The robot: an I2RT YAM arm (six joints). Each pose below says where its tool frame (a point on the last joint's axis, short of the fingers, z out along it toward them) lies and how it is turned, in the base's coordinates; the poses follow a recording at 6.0 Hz.
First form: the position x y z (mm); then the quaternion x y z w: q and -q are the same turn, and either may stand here.
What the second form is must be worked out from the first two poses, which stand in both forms.
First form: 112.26, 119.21, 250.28, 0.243, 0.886, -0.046, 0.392
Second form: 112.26, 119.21, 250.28, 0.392, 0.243, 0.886, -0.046
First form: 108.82, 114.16, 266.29, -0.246, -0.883, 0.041, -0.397
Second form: 108.82, 114.16, 266.29, 0.397, 0.246, 0.883, -0.041
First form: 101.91, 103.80, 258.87, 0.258, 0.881, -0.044, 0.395
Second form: 101.91, 103.80, 258.87, 0.395, 0.258, 0.881, -0.044
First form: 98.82, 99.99, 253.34, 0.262, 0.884, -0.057, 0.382
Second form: 98.82, 99.99, 253.34, 0.382, 0.262, 0.884, -0.057
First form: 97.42, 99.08, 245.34, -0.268, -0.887, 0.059, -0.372
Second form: 97.42, 99.08, 245.34, 0.372, 0.268, 0.887, -0.059
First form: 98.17, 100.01, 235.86, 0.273, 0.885, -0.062, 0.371
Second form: 98.17, 100.01, 235.86, 0.371, 0.273, 0.885, -0.062
